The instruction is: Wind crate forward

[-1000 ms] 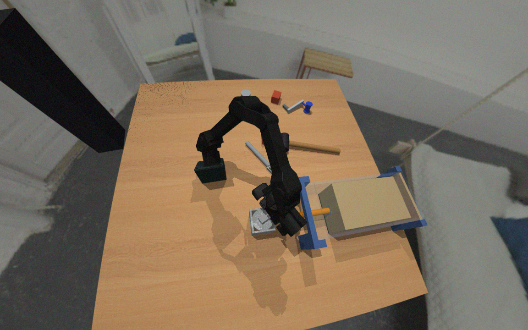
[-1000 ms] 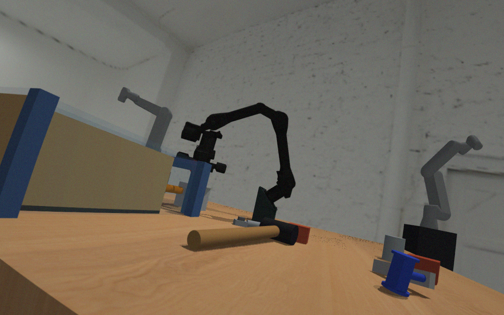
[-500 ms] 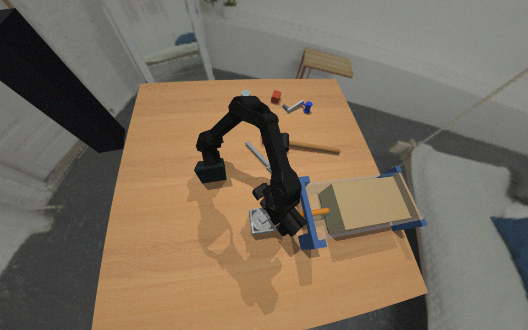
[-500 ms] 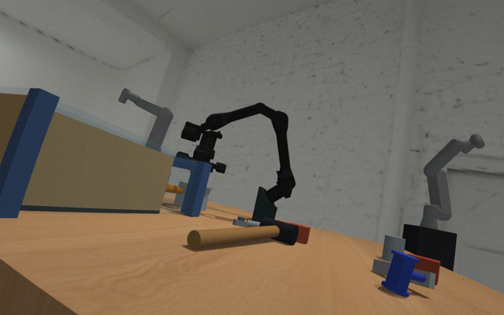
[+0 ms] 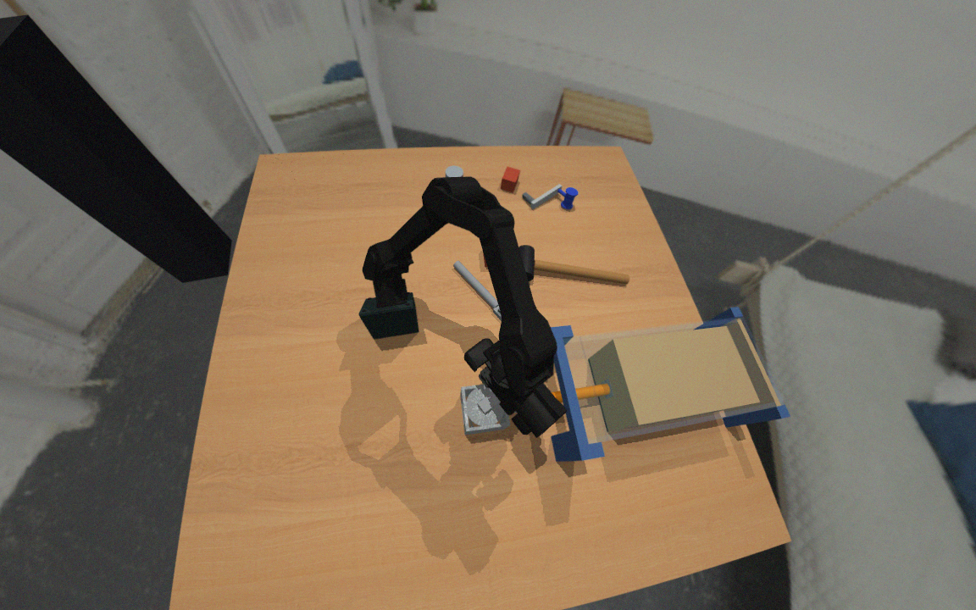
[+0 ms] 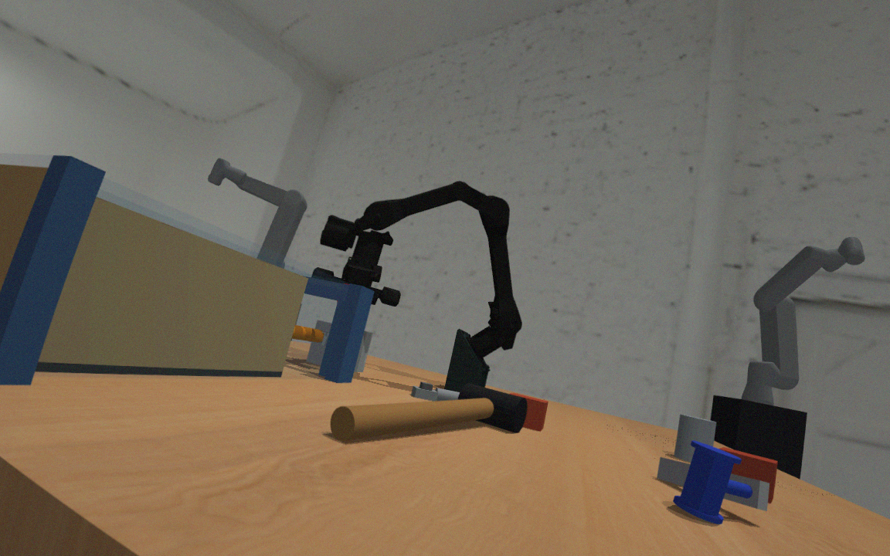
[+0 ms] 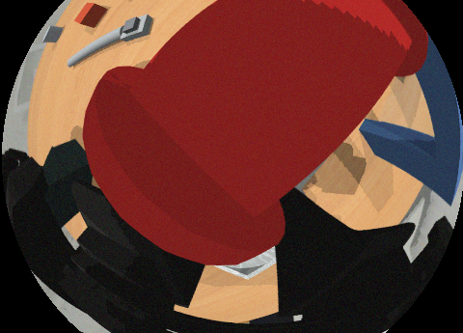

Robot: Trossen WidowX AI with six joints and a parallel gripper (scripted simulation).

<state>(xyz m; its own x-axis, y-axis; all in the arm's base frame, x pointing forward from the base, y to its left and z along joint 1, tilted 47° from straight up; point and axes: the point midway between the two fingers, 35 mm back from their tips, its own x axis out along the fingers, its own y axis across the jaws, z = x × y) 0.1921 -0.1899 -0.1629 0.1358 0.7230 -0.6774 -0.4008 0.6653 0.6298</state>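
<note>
Right now the red-knobbed winch handle is 20 mm above my gripper tip, 10 mm to the left of it and 10 mm ahead of it. From my gripper tip the other things lie so: winch: 60 mm below, 60 mm behind, 30 mm to the right; then red knob: 50 mm ahead, 50 mm above, 20 mm to the left; then blue steel frame: 120 mm ahead, 40 mm to the right, 20 mm above.
</note>
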